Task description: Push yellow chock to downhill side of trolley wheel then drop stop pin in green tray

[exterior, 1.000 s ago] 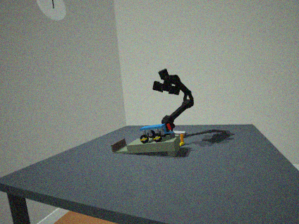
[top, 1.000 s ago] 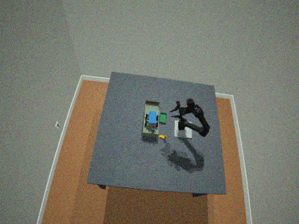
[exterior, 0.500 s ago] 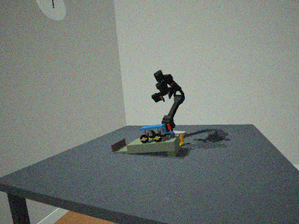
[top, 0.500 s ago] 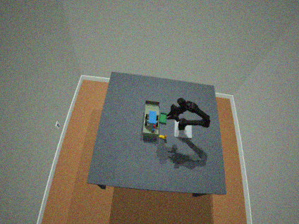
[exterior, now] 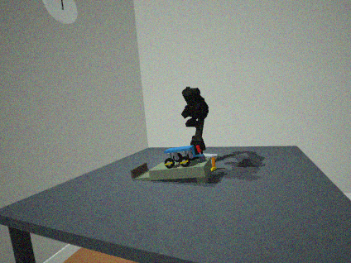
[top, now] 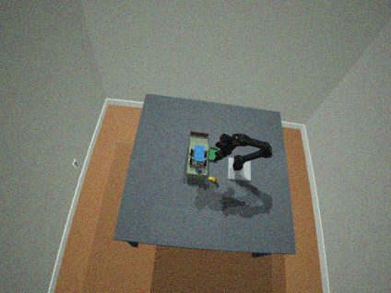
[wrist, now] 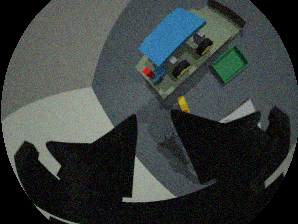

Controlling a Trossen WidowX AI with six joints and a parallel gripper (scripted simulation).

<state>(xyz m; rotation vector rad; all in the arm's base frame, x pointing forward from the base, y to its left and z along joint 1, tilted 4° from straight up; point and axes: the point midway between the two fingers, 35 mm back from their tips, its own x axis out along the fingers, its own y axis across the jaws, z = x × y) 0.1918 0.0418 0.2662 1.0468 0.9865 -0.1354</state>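
My gripper tip is 20 mm past the yellow chock, 50 mm to the right of it and 220 mm above it. The rest, counted from my gripper tip: olive ramp (100 mm ahead, 100 mm to the right, 200 mm below); blue trolley (100 mm ahead, 100 mm to the right, 130 mm below); red-headed stop pin (90 mm ahead, 110 mm below).
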